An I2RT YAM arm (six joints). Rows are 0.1 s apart.
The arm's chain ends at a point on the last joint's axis. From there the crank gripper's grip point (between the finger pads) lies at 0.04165 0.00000 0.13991 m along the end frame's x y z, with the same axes.
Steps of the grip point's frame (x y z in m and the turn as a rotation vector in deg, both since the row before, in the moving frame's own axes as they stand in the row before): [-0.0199 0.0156 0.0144 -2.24 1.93 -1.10]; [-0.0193 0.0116 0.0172 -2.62 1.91 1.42]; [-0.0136 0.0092 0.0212 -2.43 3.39 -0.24]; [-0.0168 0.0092 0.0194 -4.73 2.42 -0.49]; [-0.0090 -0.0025 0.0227 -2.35 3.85 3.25]
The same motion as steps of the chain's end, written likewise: [-0.0246 0.0110 0.0160 -2.24 1.93 -1.10]; [-0.0238 0.0041 0.0188 -2.62 1.91 1.42]; [-0.0218 0.0035 0.0240 -2.43 3.39 -0.24]; [-0.0227 -0.0019 0.0217 -4.73 2.42 -0.49]; [-0.0181 -0.0108 0.0260 -2.35 3.85 3.25]
